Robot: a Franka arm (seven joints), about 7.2 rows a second.
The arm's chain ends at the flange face. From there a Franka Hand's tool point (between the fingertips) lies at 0.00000 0.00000 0.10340 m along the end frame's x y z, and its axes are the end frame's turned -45 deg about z.
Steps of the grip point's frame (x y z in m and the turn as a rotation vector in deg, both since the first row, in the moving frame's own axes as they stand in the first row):
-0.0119, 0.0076, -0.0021, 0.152, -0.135, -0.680
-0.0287, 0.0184, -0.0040, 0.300, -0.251, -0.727
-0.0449, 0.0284, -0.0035, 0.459, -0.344, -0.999
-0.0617, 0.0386, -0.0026, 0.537, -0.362, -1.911
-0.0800, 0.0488, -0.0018, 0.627, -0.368, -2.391
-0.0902, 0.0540, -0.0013, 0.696, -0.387, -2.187
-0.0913, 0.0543, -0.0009, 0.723, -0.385, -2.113
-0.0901, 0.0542, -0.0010, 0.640, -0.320, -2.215
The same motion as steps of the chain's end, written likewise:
-0.0027, 0.0138, -0.0021, 0.012, -0.203, -0.680
-0.0066, 0.0334, -0.0040, 0.035, -0.390, -0.727
-0.0106, 0.0520, -0.0035, 0.081, -0.568, -0.999
-0.0152, 0.0711, -0.0026, 0.124, -0.636, -1.911
-0.0208, 0.0914, -0.0018, 0.183, -0.704, -2.391
-0.0242, 0.1023, -0.0013, 0.218, -0.766, -2.187
-0.0247, 0.1034, -0.0009, 0.239, -0.783, -2.113
-0.0242, 0.1024, -0.0010, 0.226, -0.679, -2.215

